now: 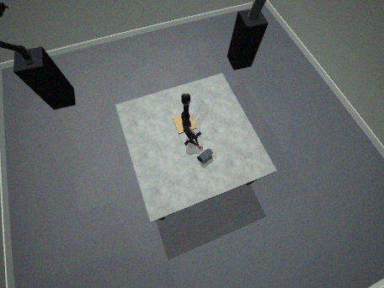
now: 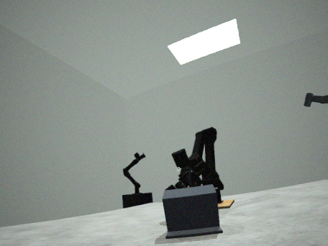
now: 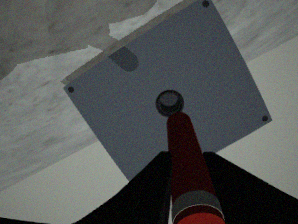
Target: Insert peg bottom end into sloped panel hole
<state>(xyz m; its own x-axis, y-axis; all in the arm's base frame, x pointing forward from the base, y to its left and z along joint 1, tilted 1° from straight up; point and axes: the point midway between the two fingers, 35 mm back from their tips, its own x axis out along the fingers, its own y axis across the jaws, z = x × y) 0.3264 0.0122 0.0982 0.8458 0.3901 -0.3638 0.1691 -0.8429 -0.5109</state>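
The blue-grey block lies 100 mm ahead of my gripper tip, 40 mm to the left of it and 40 mm below it. From my gripper tip the other things lie so: round red peg: 10 mm behind, 10 mm to the right, 10 mm above.
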